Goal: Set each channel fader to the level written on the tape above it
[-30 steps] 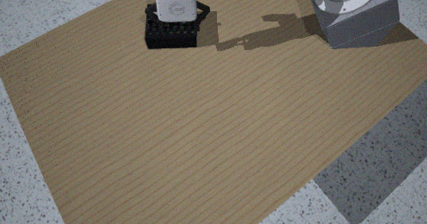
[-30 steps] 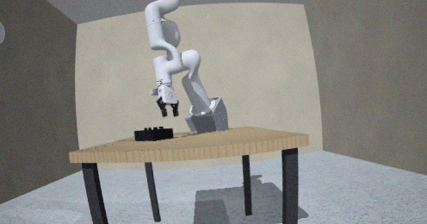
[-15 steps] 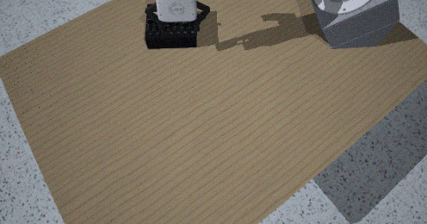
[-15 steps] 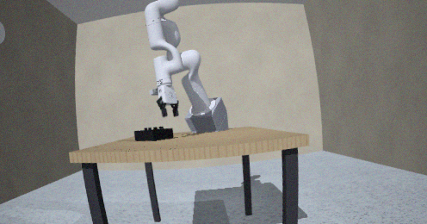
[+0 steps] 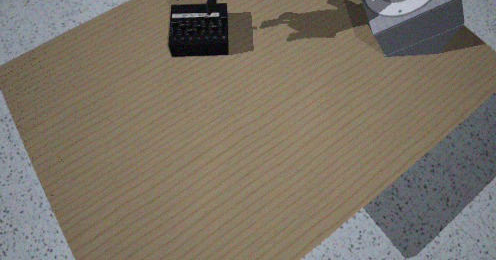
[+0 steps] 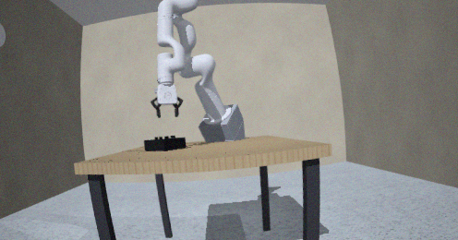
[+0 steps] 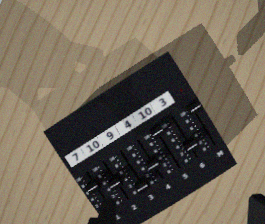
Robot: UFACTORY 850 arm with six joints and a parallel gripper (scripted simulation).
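My gripper is now 20 mm short of the fader 3, 20 mm to the left of it and 110 mm above it. Round my hand: fader 2: 30 mm ahead, 40 mm to the right, 110 mm below; fader 5: 40 mm behind, 20 mm to the right, 110 mm below; fader 4: 10 mm to the right, 110 mm below.
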